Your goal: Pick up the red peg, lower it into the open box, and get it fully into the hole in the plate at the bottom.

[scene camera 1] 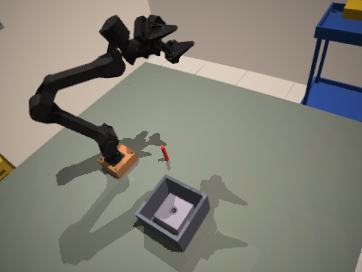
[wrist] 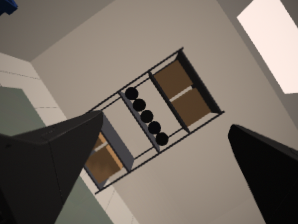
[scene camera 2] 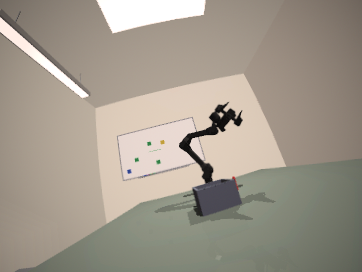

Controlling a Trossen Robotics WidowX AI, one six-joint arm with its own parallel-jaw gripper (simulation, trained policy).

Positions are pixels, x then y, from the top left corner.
grey box: scene camera 1; scene camera 2; not seen in the wrist view (out of frame)
plate: scene camera 1 174, 212; not seen in the wrist view (out of frame); not seen in scene camera 2 (hidden by a grey box)
same spot on grey box: (scene camera 2: 219, 195) = (scene camera 1: 195, 223)
